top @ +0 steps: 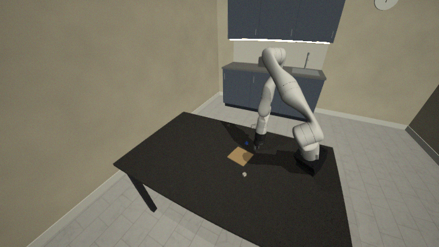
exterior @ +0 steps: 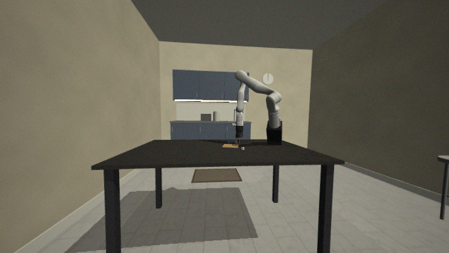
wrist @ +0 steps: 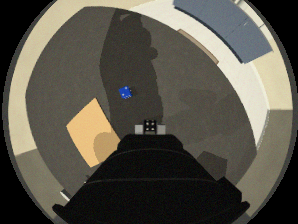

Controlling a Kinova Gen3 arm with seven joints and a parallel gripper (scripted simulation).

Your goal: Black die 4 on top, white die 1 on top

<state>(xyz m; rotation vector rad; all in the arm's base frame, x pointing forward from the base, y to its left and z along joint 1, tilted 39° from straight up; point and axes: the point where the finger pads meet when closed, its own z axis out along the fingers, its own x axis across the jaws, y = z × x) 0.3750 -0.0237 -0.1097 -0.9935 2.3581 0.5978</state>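
The tan mat lies 70 mm ahead of my hand, 140 mm to the left of it and 20 mm below it. Also, from my hand: white die (30 mm behind, 280 mm to the left, 10 mm below); then black die (10 mm below); then blue die (80 mm ahead, 10 mm below).
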